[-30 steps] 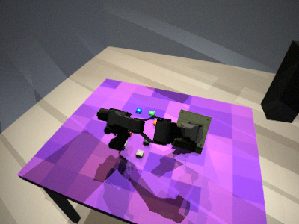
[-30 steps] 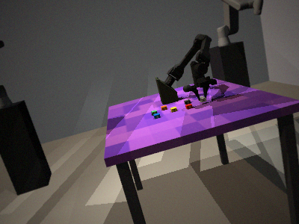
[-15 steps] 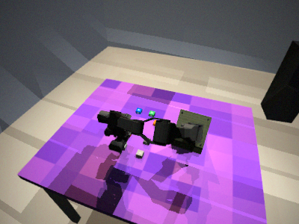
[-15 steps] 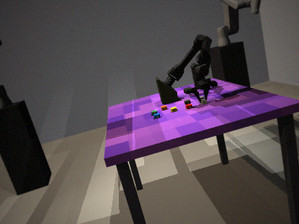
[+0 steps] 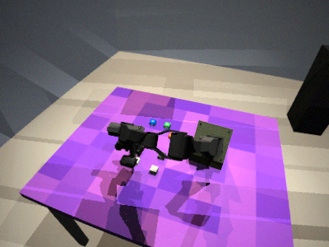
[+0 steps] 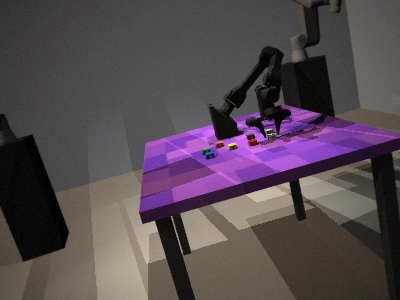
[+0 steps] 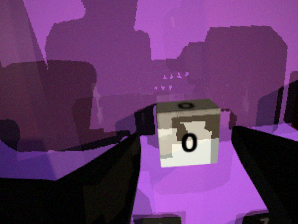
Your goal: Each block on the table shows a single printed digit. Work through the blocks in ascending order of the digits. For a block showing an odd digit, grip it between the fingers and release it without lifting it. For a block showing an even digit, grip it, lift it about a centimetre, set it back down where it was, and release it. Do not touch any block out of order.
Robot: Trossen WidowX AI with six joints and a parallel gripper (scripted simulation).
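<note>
Now: the grey block 9 cm behind my gripper tip and 3 cm to the left of it. Also, from my gripper tip: black block (11 cm behind, 6 cm to the right); then yellow block (17 cm to the right, 3 cm behind); then red block (9 cm to the right).
</note>
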